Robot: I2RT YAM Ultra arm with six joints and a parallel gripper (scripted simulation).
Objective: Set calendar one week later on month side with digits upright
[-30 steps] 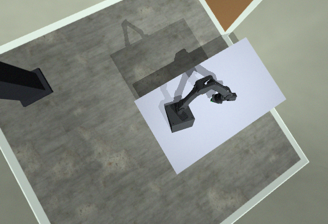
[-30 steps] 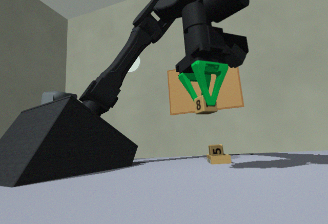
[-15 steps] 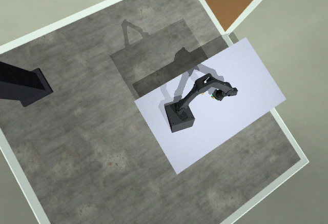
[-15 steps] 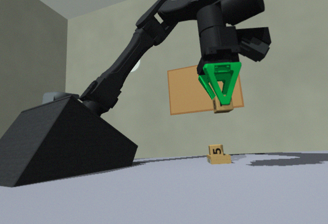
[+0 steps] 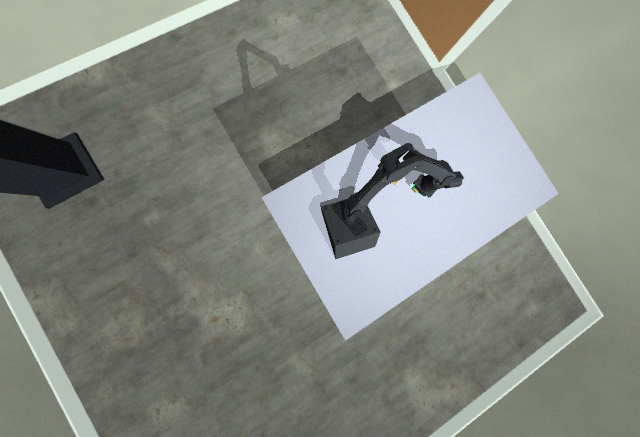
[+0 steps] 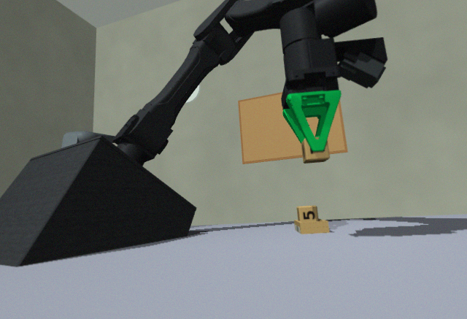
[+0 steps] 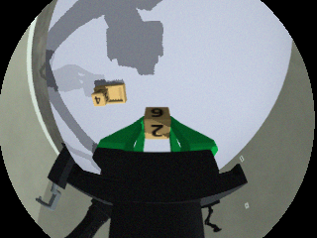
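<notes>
Now: hand 110 mm above the wooden tray, 100 mm to the right of it and 30 mm past it. Also, from my hand: wooden cube (right at my hand).
</notes>
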